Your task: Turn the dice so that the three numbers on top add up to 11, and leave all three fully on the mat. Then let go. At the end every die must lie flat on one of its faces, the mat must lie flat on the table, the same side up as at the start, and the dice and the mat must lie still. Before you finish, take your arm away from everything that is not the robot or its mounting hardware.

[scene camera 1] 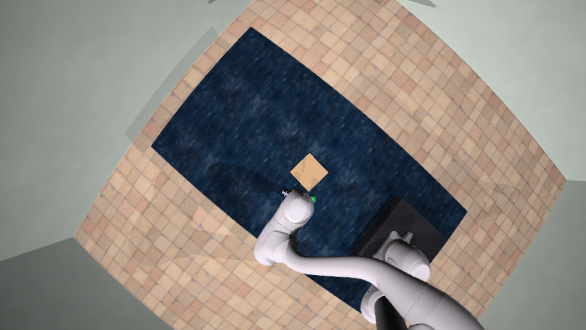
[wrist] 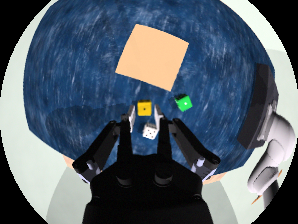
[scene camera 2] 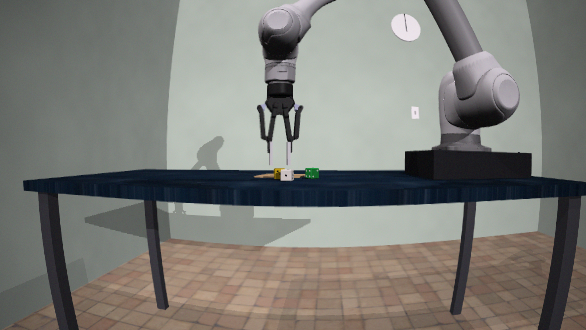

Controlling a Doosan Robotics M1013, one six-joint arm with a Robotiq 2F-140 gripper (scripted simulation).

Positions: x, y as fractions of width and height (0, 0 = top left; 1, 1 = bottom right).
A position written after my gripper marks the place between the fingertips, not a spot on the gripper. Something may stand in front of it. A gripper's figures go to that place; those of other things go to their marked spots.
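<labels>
My gripper (wrist: 0.48, 0.49) is 22 cm from the lens. A tan mat (wrist: 0.51, 0.25) is 25 cm from the lens.
</labels>
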